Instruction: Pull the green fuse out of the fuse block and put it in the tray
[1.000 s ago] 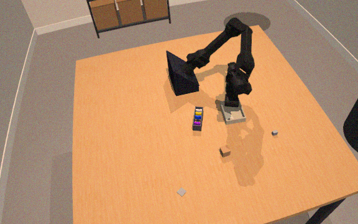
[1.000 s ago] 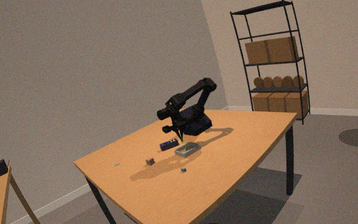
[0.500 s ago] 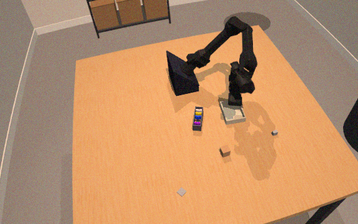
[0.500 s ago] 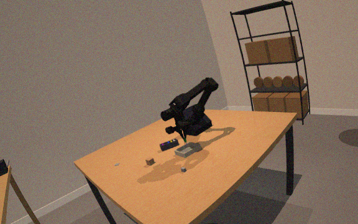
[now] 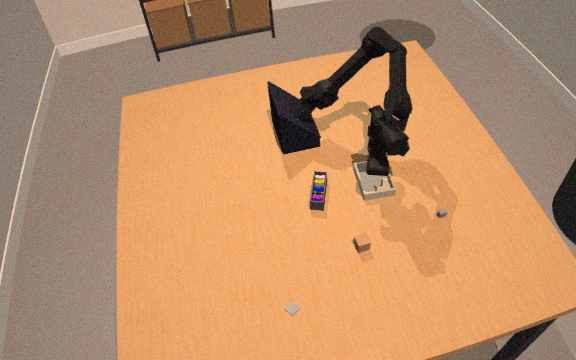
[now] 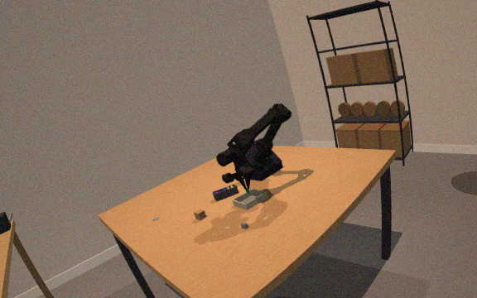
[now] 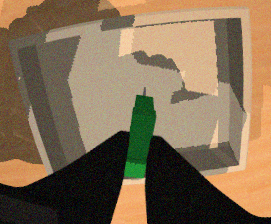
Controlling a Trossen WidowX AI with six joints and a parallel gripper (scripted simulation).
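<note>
My gripper tip is 1 cm above the green fuse. Also, from my gripper tip: yellow fuse 1 cm behind, 17 cm to the right, 4 cm below; white fuse 3 cm behind, 17 cm to the right, 4 cm below; white tray 6 cm below.
</note>
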